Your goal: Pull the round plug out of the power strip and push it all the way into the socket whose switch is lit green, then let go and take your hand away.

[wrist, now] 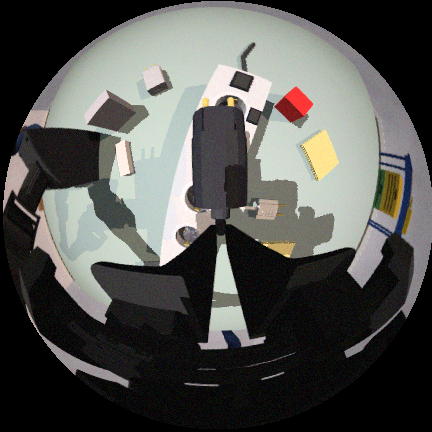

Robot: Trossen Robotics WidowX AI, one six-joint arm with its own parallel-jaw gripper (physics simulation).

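Places are measured from the arm's base along level axes (x ahead, y left, z up), in centimetres.
Where they show: gripper, between the fingertips: (220,229).
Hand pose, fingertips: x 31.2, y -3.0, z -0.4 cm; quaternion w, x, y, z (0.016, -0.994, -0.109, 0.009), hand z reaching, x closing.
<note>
After its pixels a point has its place.
My gripper (220,229) @(y -3.0, x 31.2, z -0.4 cm) is shut on the thin stem at the rear of the round plug (215,155) @(y 2.1, x 29.8, z 0.9 cm). The plug is a dark cylinder-like body with two brass pins that point to the top of the view. It is held above the white power strip (175,220) @(y -6.2, x 26.0, z -7.1 cm), out of the sockets. Round sockets show beyond the pins (232,101) @(y 6.9, x 30.1, z -1.2 cm), at the plug's left edge and at the lower left (188,236) @(y -9.5, x 27.8, z -8.9 cm); the plug covers part of the strip. Two dark square switches (242,81) @(y 13.9, x 30.9, z -6.9 cm) (254,116) @(y 9.0, x 33.2, z -6.9 cm) show at the strip's far end. No green light shows in this view.
A red cube (295,104) @(y 14.5, x 39.3, z -8.1 cm) and a yellow pad (320,155) @(y 9.6, x 48.4, z -11.1 cm) lie right of the strip. A small beige plug (268,209) @(y -3.0, x 40.1, z -10.8 cm) lies near its right side. A grey box (110,111) @(y 8.7, x 12.7, z -7.1 cm), a white adapter (155,80) @(y 15.3, x 17.4, z -10.0 cm) and a white block (125,158) @(y 1.3, x 14.6, z -10.9 cm) lie left. A black cable (245,56) @(y 25.0, x 30.5, z -11.3 cm) leaves the far end.
</note>
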